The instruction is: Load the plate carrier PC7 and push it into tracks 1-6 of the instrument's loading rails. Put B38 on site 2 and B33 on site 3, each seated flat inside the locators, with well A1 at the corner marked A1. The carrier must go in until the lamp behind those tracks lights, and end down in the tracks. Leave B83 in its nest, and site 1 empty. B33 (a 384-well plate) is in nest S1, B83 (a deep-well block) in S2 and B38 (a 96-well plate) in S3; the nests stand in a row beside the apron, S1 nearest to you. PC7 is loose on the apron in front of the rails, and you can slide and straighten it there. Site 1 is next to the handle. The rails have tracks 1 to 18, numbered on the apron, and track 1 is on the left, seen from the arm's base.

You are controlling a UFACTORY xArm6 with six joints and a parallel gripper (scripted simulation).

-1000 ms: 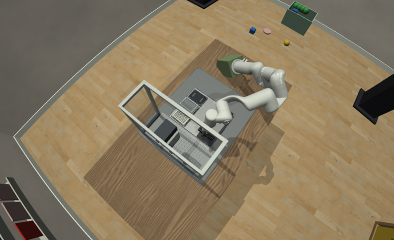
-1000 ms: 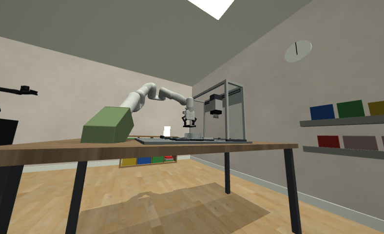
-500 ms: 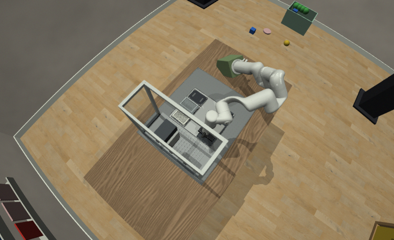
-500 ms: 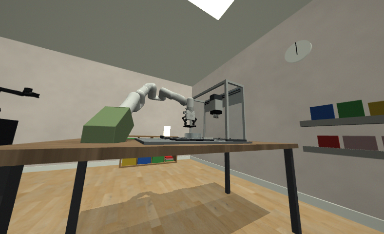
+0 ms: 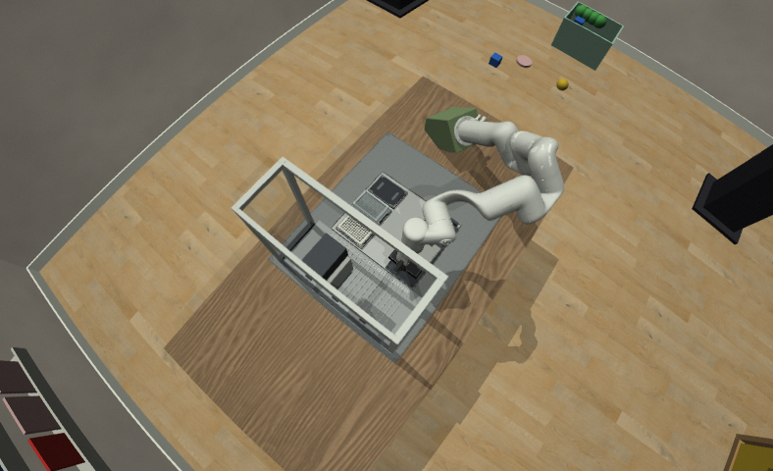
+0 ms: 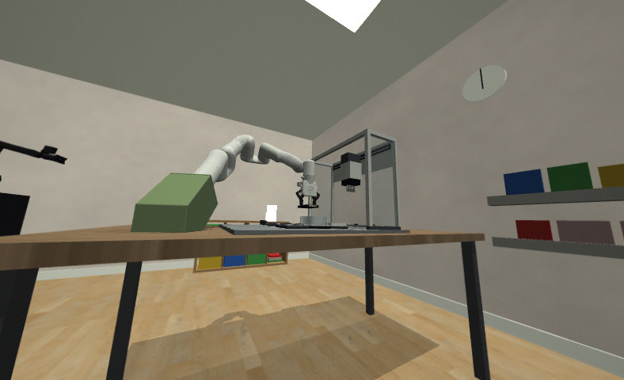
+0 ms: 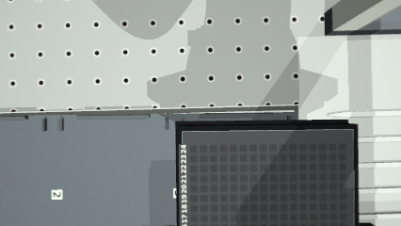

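Now: the dark plate carrier 12 cm below my hand, 11 cm behind it and 1 cm to the right of it. The rest, counted from my hand: white 96-well plate 26 cm to the right, 11 cm below, 2 cm ahead; then deep-well block 28 cm to the right, 10 cm below, 9 cm behind; then dark 384-well plate 1 cm below.
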